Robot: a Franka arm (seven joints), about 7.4 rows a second.
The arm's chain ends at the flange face. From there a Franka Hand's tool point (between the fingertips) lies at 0.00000 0.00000 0.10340 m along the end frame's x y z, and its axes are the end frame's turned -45 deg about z.
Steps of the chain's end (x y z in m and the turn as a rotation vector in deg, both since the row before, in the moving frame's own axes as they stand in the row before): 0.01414, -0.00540, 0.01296, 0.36, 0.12, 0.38; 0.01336, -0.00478, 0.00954, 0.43, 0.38, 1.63; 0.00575, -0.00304, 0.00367, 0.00, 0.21, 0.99; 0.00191, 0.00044, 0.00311, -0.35, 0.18, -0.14
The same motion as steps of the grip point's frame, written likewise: 0.01443, 0.00588, 0.01296, 0.17, 0.34, 0.38; 0.01386, 0.00602, 0.00953, 0.04, 0.57, 1.63; 0.00648, 0.00219, 0.00367, -0.15, 0.15, 0.99; 0.00082, 0.00234, 0.00311, -0.37, -0.12, -0.14
